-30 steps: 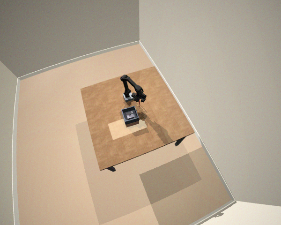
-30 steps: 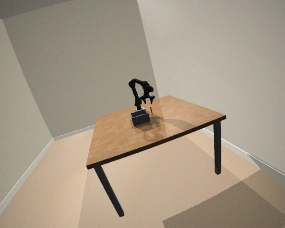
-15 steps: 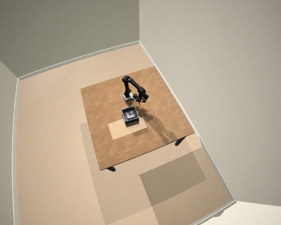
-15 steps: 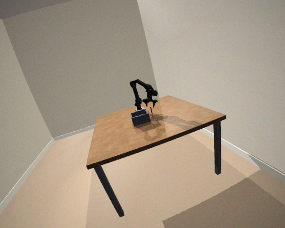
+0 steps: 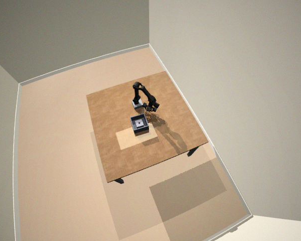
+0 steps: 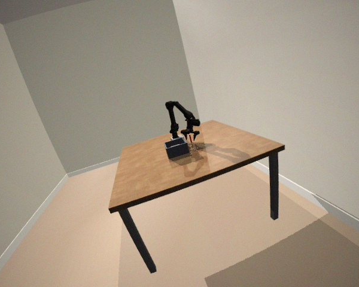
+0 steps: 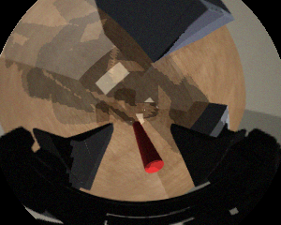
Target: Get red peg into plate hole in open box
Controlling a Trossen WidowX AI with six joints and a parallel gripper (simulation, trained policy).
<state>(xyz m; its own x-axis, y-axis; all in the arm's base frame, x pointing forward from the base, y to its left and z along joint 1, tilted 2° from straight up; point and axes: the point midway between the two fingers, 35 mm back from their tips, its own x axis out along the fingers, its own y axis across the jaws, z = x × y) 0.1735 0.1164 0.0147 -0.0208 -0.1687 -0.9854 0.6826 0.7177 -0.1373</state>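
My gripper tip is now 18 cm to the left of the grey box and 14 cm short of it. Also, from my gripper tip: red peg 2 cm above, 1 cm to the left.
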